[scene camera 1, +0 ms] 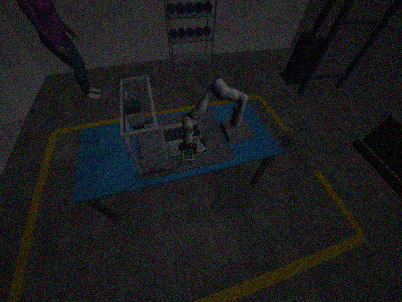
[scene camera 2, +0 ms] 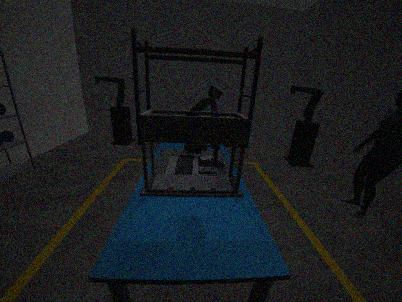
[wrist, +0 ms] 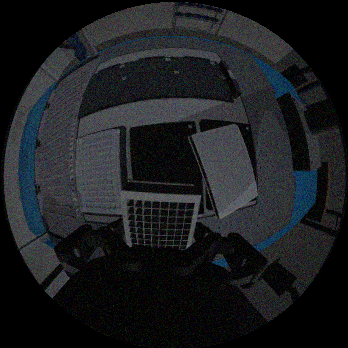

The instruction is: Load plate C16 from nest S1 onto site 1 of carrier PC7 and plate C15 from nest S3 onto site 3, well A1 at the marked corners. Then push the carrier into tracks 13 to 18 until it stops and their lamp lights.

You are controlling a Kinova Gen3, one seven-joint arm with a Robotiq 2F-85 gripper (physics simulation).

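Places are measured from the arm's base along level axes (x right, y ahead, z up), in centimetres.
Pixels of known places: gripper, between the fingertips: (scene camera 1: pixel 188 152) (wrist: pixel 159 228); arm's base, origin of its link: (scene camera 1: pixel 235 123) (wrist: pixel 308 122).
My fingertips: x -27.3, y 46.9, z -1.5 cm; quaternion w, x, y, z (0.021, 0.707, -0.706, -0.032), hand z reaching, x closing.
Ahead of a thing's pixels: the offset from my fingertips to its top centre. Level surfaces: height alone.
The scene is very dark. My gripper (scene camera 1: pixel 188 150) (wrist: pixel 159 228) is open, pointing down over the front of the grey deck (scene camera 1: pixel 152 156). A well plate with dark wells and a white grid {dx -1.1, dy +0.2, dz +1.9 cm} (wrist: pixel 159 222) (scene camera 1: pixel 188 154) lies right below it, between the spread fingers, and is not gripped. Beyond it in the wrist view are three nests. The left one holds a pale well plate {dx +6.1, dy +10.5, dz -2.0 cm} (wrist: pixel 97 168). The middle one {dx +7.1, dy -0.5, dz -3.1 cm} (wrist: pixel 162 155) is dark and empty. On the right one a pale flat plate {dx +7.9, dy -9.6, dz -1.6 cm} (wrist: pixel 223 168) lies skewed. The long dark carrier {dx +25.7, dy +3.8, dz -1.7 cm} (wrist: pixel 155 81) sits behind them. I cannot read any labels.
The deck stands on a blue table {dz -5.9 cm} (scene camera 1: pixel 97 169) (scene camera 2: pixel 194 240). A tall metal frame (scene camera 1: pixel 122 97) (scene camera 2: pixel 194 130) stands at the deck's left end. The arm's base (scene camera 1: pixel 237 130) is on the right. A person (scene camera 1: pixel 61 42) (scene camera 2: pixel 376 152) stands off the table.
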